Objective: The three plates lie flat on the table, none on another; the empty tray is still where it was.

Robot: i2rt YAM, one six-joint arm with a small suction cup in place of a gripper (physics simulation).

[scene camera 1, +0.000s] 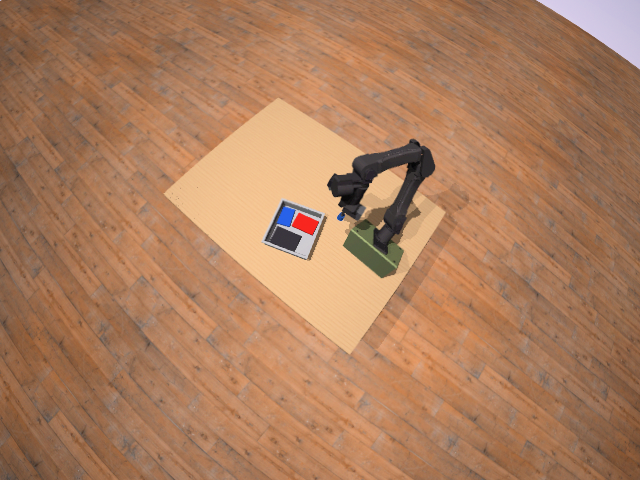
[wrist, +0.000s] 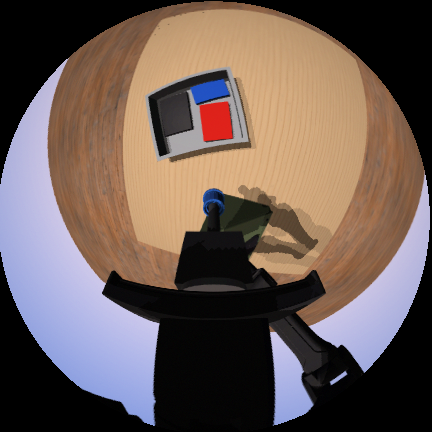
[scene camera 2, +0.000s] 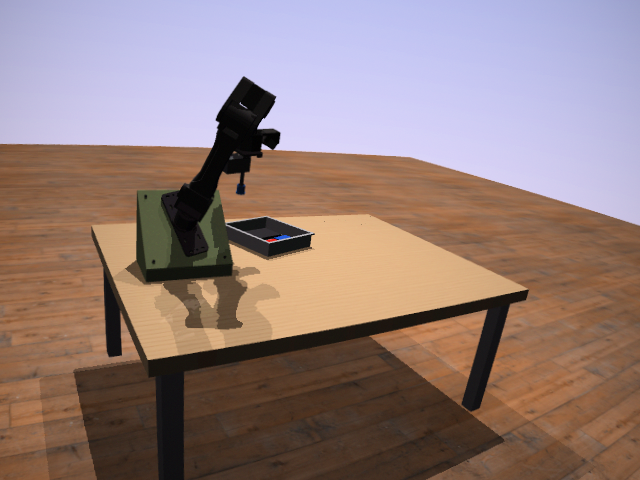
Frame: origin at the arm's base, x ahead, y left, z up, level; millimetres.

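Seen in the pictures: end effector, tool point: (scene camera 1: 340, 218) (wrist: 213, 197) (scene camera 2: 240, 192); arm's base, origin of the base link: (scene camera 1: 379, 241) (scene camera 2: 184, 223).
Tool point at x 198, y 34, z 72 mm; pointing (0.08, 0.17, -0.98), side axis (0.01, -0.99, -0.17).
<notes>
Pixels of each thing's middle, then the offset from my tool point to it. Level surfaces: height alone.
- blue plate, body centre: (wrist: 209, 90) (scene camera 2: 289, 241) (scene camera 1: 286, 216) dx +247, dy +47, dz -197 mm
- red plate, body centre: (wrist: 215, 120) (scene camera 2: 269, 245) (scene camera 1: 305, 223) dx +147, dy +29, dz -197 mm
- black plate, body centre: (wrist: 174, 112) (scene camera 2: 260, 234) (scene camera 1: 285, 239) dx +185, dy +147, dz -197 mm
- wooden table, its level: dz -205 mm
A grey tray (scene camera 1: 310, 250) (scene camera 2: 290, 248) (wrist: 244, 131) stands on the table and holds three flat plates, side by side, none on another. The blue plate (scene camera 1: 285, 216) (scene camera 2: 282, 237) (wrist: 210, 91) lies in one corner. The red plate (scene camera 1: 305, 223) (scene camera 2: 271, 240) (wrist: 216, 121) lies next to it. The black plate (scene camera 1: 285, 238) (wrist: 175, 114) lies beside them; in scene camera 2 I cannot make out its outline. My suction cup (scene camera 1: 340, 216) (scene camera 2: 240, 189) (wrist: 213, 200) is open, with no plate on it. It hangs above the table between the tray and the arm's base.
The arm's green base block (scene camera 1: 371, 250) (scene camera 2: 183, 237) (wrist: 240, 212) stands on the wooden table (scene camera 1: 242, 155) (scene camera 2: 361, 273) (wrist: 300, 100), close to the tray. The arm's shadow falls on the table beside the base.
</notes>
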